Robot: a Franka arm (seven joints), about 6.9 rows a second.
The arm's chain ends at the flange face. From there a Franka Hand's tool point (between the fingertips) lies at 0.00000 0.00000 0.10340 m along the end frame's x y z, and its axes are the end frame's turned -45 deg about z.
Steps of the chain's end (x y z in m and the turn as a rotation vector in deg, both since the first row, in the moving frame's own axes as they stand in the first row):
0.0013 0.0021 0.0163 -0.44 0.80 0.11
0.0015 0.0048 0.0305 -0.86 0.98 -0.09
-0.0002 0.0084 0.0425 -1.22 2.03 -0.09
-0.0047 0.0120 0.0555 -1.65 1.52 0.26
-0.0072 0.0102 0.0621 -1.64 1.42 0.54
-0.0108 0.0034 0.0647 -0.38 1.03 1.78
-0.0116 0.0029 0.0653 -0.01 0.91 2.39
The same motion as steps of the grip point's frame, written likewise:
-0.0001 0.0040 0.0163 -0.88 0.25 0.11
-0.0022 0.0068 0.0305 -1.30 0.08 -0.09
-0.0050 0.0099 0.0424 -2.30 0.57 -0.09
-0.0120 0.0092 0.0554 -2.24 -0.09 0.26
-0.0126 0.0060 0.0620 -2.16 -0.16 0.54
-0.0092 -0.0034 0.0647 -1.00 0.46 1.78
-0.0091 -0.0050 0.0653 -0.65 0.64 2.39

